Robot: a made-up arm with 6 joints.
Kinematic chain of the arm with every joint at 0, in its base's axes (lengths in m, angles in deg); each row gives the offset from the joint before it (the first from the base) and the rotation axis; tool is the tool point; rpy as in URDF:
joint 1: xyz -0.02 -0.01 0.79 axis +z
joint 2: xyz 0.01 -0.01 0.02 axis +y
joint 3: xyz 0.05 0 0.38 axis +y
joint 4: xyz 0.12 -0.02 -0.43 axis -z
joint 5: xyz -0.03 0 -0.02 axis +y
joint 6: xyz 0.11 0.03 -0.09 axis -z
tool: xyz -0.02 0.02 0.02 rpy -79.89 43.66 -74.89
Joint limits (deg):
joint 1: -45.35..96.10
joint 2: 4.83..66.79
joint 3: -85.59..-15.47
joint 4: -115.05..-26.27
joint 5: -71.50..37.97
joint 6: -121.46..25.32
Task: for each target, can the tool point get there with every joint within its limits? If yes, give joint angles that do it. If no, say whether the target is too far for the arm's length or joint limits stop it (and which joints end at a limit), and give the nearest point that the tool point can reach.
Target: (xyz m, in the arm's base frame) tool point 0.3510 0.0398 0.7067
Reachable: yes | joints 2.35 11.75 -26.57 -74.45 -6.60 -50.31
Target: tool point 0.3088 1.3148 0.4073
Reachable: no: too far | nearest point 0.1642 0.7320 0.5858 | short by 0.626 m
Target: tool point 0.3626 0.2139 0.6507
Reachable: yes | joints 28.22 24.83 -39.92 -90.76 4.28 -55.26
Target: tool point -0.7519 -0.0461 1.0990
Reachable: no: joint limits stop it (at a limit: joint 1, joint 2, joint 3, joint 6) | nearest point -0.1097 0.2415 0.8197 | short by 0.757 m
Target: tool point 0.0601 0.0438 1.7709
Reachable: no: joint limits stop it (at a limit: joint 2, joint 3, joint 4, joint 5, joint 6) | nearest point 0.3869 0.2633 1.3029 | short by 0.612 m
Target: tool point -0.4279 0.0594 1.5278
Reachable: no: joint limits stop it (at a limit: joint 1, joint 2, joint 3, joint 4, joint 5, joint 6) | nearest point -0.1227 0.4707 1.2780 | short by 0.570 m
